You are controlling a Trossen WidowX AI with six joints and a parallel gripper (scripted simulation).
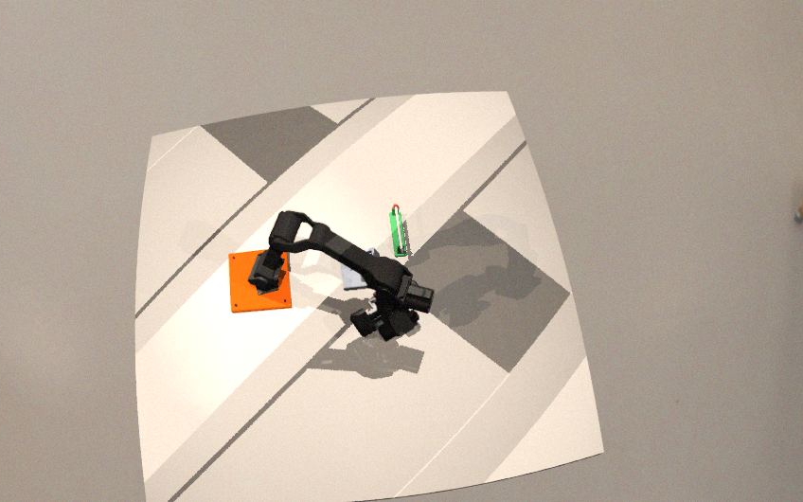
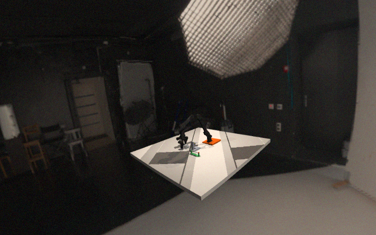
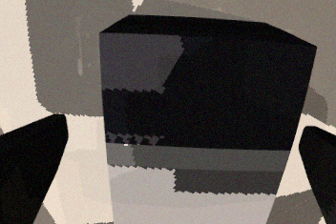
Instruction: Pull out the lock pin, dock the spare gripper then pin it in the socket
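Now: gripper tip 20 mm to the right of the spare gripper and 10 mm past it. From my gripper tip the other things lie so: grey mount: 160 mm to the left, 20 mm above, 10 mm behind; then green holder: 250 mm to the left, 110 mm ahead.
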